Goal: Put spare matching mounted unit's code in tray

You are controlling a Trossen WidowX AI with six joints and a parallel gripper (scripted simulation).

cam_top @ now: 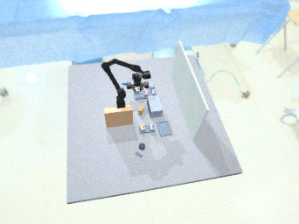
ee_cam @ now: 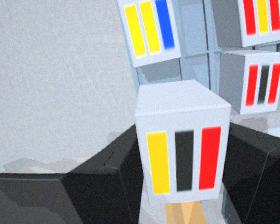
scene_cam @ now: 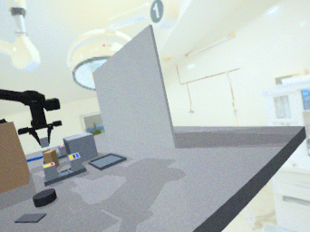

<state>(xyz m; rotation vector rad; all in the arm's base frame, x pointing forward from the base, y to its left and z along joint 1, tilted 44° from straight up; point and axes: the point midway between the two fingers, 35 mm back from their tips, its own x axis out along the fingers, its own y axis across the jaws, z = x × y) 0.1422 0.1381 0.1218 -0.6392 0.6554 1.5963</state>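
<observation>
My gripper tip is 21 cm short of the grey-blue tray, 33 cm to the left of it and 8 cm above it. The rest, counted from my gripper tip: white spare block (2 cm above); then tan block (2 cm ahead, 17 cm to the right, 5 cm below); then grey mounted unit (14 cm ahead, 13 cm to the right, 3 cm below).
</observation>
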